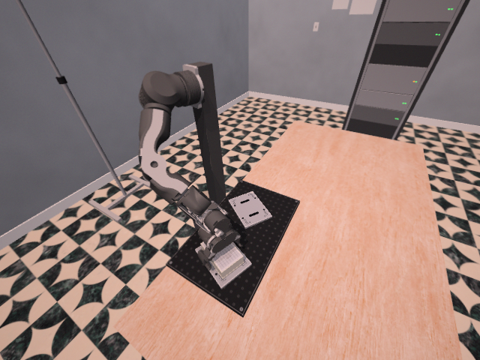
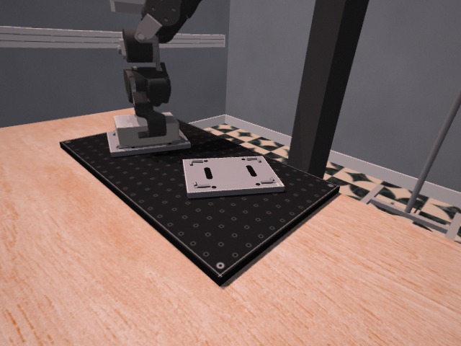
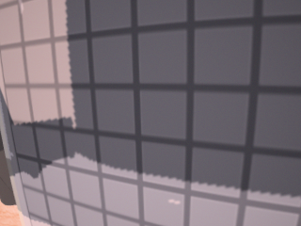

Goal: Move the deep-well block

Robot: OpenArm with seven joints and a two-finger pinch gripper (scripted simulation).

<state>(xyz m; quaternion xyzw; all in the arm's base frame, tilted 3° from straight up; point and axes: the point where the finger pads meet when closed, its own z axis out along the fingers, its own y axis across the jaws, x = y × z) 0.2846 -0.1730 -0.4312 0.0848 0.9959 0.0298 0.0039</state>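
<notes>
Now: the white deep-well block right at my hand. Also, from my hand: plate nest N2: 70 mm behind, 220 mm to the left, 30 mm below; A1 mark: 60 mm behind, 60 mm to the left, 20 mm below; plate nest N1: 30 mm below.
</notes>
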